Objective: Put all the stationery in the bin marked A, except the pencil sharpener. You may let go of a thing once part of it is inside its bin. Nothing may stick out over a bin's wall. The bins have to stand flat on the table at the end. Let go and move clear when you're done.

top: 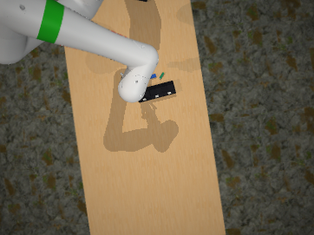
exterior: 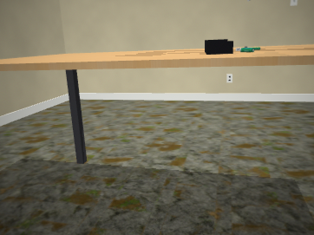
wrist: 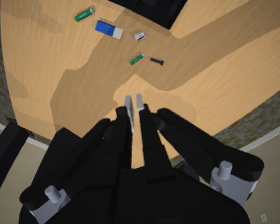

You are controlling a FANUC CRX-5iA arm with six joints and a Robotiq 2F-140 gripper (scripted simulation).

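My hand is 140 mm short of the black bin, 70 mm to the right of it and 200 mm above it. Also, from my hand: small dark item (20 mm behind, 50 mm to the right, 210 mm below); then grey-white pencil sharpener (40 mm ahead, 10 mm to the left, 210 mm below); then blue eraser (40 mm ahead, 80 mm to the left, 210 mm below).
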